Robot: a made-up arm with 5 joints.
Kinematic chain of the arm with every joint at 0, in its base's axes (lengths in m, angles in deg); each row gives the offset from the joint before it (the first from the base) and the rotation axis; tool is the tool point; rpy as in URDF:
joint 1: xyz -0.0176 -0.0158 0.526 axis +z
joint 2: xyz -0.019 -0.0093 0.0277 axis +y
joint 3: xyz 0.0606 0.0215 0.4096 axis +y
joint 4: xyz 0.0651 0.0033 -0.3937 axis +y
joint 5: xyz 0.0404 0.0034 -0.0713 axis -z
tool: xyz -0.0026 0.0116 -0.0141 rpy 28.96 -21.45 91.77
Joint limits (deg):
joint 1: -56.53..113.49
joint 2: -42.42..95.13
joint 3: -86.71..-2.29
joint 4: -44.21..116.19
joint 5: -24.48..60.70
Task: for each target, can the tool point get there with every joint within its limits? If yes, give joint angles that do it. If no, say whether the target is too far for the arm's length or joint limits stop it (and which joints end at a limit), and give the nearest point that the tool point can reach.
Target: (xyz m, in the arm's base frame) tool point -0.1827 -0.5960 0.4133
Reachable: no: joint limits stop it (at a limit: joint 1, joint 5) | nearest point 0.2215 -0.3288 0.4133 | short by 0.485 m
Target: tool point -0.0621 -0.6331 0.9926
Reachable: no: joint limits stop it (at a limit: joint 1, joint 5) | nearest point 0.2752 -0.4101 0.9926 | short by 0.404 m
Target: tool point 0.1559 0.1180 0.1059
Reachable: yes | joints 29.58 81.93 -57.04 49.16 4.63
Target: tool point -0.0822 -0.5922 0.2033
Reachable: no: joint limits stop it (at a limit: joint 1, joint 5) | nearest point 0.2503 -0.3724 0.2033 | short by 0.399 m
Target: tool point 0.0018 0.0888 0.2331
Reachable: yes | joints 63.06 72.11 -20.23 -13.81 31.58
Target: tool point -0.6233 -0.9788 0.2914
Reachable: no: too far | nearest point -0.0783 -0.1124 0.4005 | short by 1.029 m
